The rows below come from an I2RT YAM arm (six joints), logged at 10 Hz.
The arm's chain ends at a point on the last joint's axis. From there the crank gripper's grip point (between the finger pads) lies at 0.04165 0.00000 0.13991 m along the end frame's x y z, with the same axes.
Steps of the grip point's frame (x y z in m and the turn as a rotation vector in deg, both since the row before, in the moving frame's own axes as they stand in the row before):
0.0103, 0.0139, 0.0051, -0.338, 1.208, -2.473
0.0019, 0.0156, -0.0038, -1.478, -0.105, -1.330
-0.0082, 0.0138, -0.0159, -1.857, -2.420, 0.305
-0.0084, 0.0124, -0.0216, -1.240, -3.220, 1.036
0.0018, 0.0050, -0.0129, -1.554, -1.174, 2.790
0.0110, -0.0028, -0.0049, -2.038, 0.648, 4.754
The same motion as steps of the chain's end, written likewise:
0.0074, 0.0149, 0.0060, -0.338, 1.208, -2.473
0.0021, 0.0130, -0.0038, -1.478, -0.105, -1.330
-0.0022, 0.0090, -0.0175, -1.857, -2.420, 0.305
-0.0004, 0.0087, -0.0237, -1.240, -3.220, 1.036
0.0048, -0.0008, -0.0136, -1.554, -1.174, 2.790
0.0098, -0.0113, -0.0043, -2.038, 0.648, 4.754

